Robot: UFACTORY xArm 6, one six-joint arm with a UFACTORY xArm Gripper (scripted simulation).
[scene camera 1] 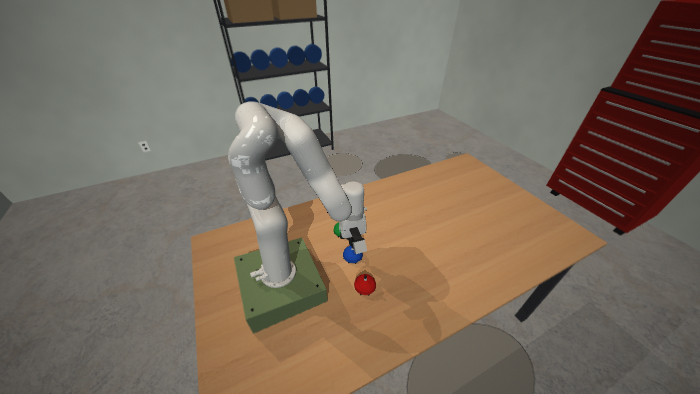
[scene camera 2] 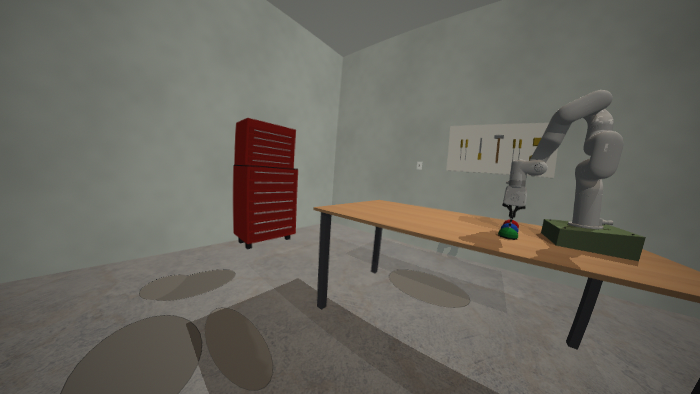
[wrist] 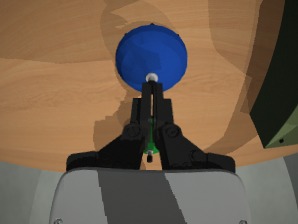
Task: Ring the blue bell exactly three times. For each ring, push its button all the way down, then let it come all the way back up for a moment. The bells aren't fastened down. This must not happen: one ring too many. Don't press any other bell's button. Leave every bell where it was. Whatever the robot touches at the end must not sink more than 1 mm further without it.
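Note:
Gripper [wrist: 151,95] visible. Blue bell [wrist: 150,50] too.

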